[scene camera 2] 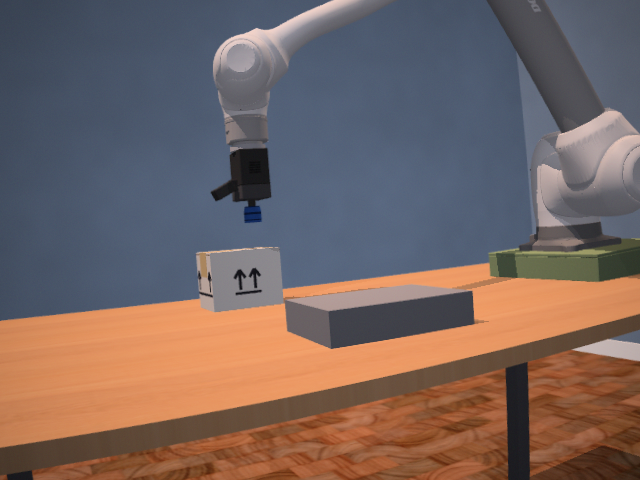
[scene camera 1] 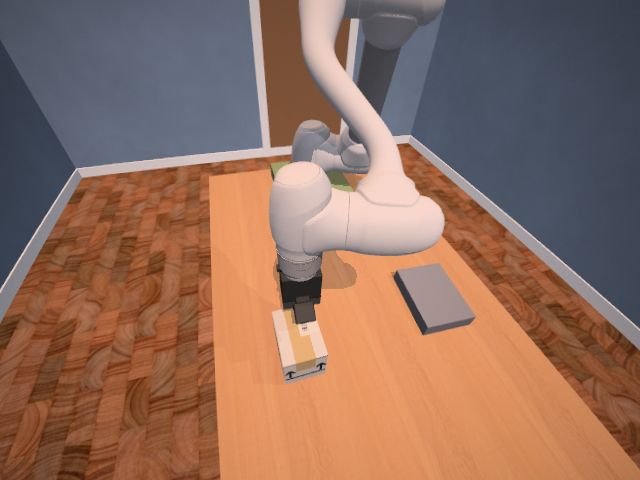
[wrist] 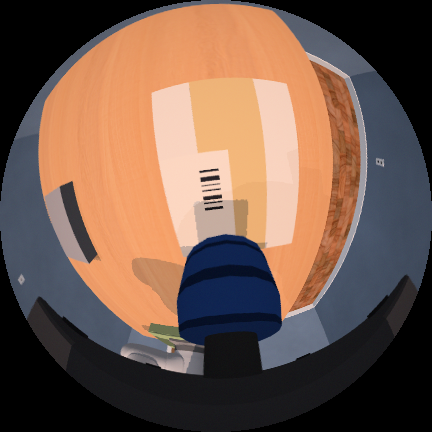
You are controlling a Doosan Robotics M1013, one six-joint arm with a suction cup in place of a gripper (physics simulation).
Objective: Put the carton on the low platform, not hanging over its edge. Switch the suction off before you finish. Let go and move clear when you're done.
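Frame: origin at the arm's base, x ahead, y left, z up, level; centimetres.
Seen in the pictures: hand at its tool point: (scene camera 2: 253, 222) (wrist: 225, 267); arm's base at its link origin: (scene camera 2: 569, 247) (wrist: 190, 344).
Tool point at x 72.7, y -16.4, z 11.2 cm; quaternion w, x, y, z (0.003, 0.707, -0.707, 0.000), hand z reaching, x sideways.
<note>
Pixels of each thing's middle, then the offset from my tool point to it. Level surfaces: height alone.
- white carton at the middle of its body: (wrist: 226, 163) (scene camera 2: 239, 277) (scene camera 1: 298, 342) dx +3.7, dy -1.1, dz -11.4 cm
- low platform at the middle of its body: (scene camera 2: 376, 312) (wrist: 65, 224) (scene camera 1: 431, 296) dx -4.9, dy +44.3, dz -15.0 cm
- wooden table at its surface level: dz -17.4 cm
A white carton (scene camera 1: 286, 336) (scene camera 2: 247, 281) (wrist: 172, 200) with tan tape, a barcode label and arrow marks stands upright on the table. The low platform (scene camera 1: 435, 297) (scene camera 2: 398, 320) (wrist: 75, 227) is a flat grey block to the right of the carton in scene camera 1. Nothing rests on the platform. My gripper (scene camera 2: 252, 222) (wrist: 226, 240), a blue suction cup, hangs a short way above the carton's top with a visible gap in scene camera 2. It is open and holds nothing. In scene camera 1 the cup is hidden behind the camera bracket.
The wooden table (scene camera 1: 392, 408) (scene camera 2: 129, 372) (wrist: 115, 125) bears the carton and the platform. The arm's green base block (scene camera 1: 338, 180) (scene camera 2: 547, 266) (wrist: 162, 330) is at the table's far end. The table's left edge runs near the carton in scene camera 1.
</note>
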